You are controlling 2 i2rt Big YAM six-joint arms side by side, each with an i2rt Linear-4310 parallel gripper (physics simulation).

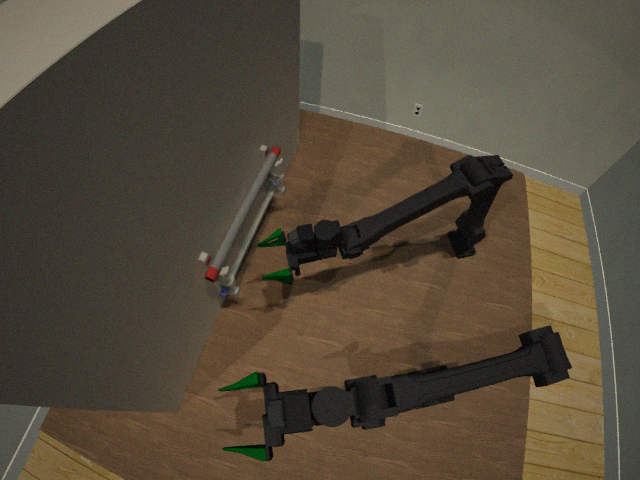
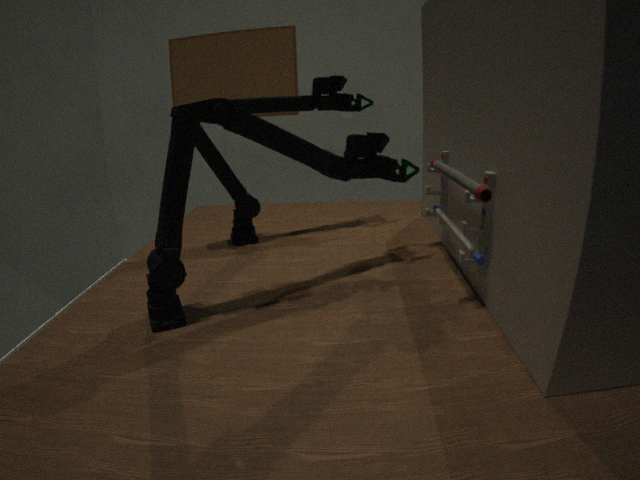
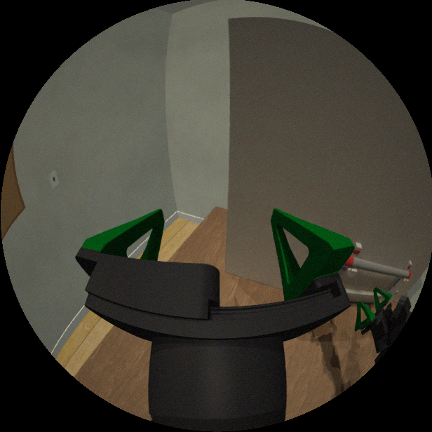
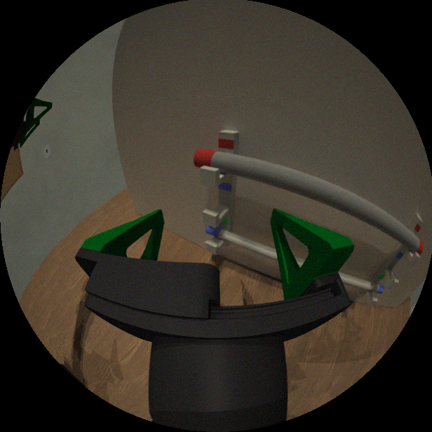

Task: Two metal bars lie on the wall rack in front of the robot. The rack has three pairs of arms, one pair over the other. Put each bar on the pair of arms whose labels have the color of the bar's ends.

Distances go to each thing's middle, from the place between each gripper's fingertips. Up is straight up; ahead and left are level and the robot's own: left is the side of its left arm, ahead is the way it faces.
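Red-ended bar point(image 1: 218, 261): my right hand 12 cm short of it, 14 cm to the left of it. Blue-ended bar point(image 4: 246, 243): 13 cm ahead of my right hand, 14 cm to the right of it, 15 cm below it.
Red-ended bar: my left hand 27 cm short of it, 51 cm to the left of it, 20 cm above it. Blue-ended bar: 27 cm ahead of my left hand, 51 cm to the right of it, 36 cm below it.
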